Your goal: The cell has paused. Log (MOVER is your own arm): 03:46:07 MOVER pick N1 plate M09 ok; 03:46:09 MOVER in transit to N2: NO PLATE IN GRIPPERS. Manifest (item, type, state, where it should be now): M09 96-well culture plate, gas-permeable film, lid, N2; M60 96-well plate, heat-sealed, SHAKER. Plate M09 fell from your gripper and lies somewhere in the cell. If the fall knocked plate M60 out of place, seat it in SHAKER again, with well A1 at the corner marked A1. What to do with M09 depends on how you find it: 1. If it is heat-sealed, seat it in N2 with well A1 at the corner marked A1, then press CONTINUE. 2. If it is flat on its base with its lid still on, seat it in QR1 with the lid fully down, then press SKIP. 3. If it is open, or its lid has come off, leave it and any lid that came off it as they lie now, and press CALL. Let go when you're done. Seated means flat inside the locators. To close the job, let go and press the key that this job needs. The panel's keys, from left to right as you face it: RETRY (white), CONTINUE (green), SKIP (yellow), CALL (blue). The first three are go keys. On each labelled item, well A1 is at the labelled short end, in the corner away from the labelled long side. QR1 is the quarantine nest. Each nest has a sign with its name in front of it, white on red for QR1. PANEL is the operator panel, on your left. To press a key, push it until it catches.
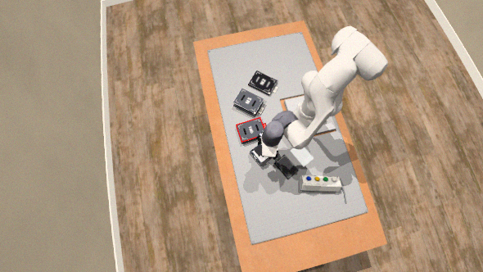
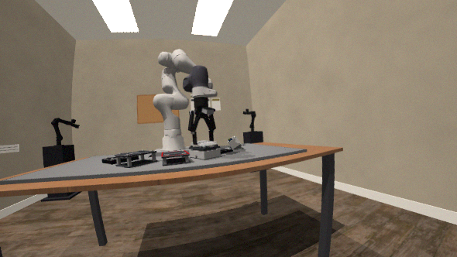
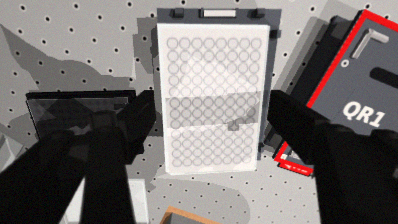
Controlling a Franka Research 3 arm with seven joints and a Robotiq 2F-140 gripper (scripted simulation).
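Right now my hand is 2 cm above the white 96-well plate. Round my hand: pale lid 22 cm behind, 7 cm to the left, 9 cm below; dark plate 10 cm behind, 12 cm to the left, 9 cm below; QR1 nest 4 cm ahead, 15 cm to the right, 6 cm below.
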